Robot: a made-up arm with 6 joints.
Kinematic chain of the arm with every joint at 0, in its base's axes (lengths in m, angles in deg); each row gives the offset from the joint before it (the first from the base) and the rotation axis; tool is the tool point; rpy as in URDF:
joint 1: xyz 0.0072 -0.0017 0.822 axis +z
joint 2: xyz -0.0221 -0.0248 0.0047 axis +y
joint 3: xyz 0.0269 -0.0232 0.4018 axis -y
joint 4: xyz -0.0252 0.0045 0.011 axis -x
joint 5: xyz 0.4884 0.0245 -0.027 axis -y
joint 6: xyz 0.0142 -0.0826 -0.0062 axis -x
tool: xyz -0.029 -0.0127 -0.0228 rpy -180 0 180
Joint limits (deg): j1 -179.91..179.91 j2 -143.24..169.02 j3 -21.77..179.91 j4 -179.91..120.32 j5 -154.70..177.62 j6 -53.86..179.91
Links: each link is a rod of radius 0.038 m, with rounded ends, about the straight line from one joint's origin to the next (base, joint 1, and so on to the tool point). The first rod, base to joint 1, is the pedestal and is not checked.
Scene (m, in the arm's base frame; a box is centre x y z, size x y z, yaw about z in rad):
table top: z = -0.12
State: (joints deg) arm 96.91 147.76 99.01 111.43 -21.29 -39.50
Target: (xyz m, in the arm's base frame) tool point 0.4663 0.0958 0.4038
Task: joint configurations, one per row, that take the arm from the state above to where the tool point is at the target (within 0.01 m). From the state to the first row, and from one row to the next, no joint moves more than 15 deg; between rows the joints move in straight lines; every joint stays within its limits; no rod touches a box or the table.
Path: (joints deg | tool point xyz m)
1: 84.05 151.30 108.51 111.22 -24.62 -39.30 | 0.1314 0.5093 0.2227
2: 71.20 154.85 118.00 111.02 -27.96 -39.10 | 0.2402 0.4678 0.2532
3: 58.34 158.39 127.50 110.81 -31.29 -38.90 | 0.3344 0.3994 0.2871
4: 45.49 161.93 136.99 110.60 -34.63 -38.71 | 0.4066 0.3096 0.3238
5: 32.63 165.48 146.49 110.39 -37.96 -38.51 | 0.4515 0.2054 0.3628
6: 19.78 169.02 155.98 110.19 -41.30 -38.31 | 0.4663 0.0958 0.4038

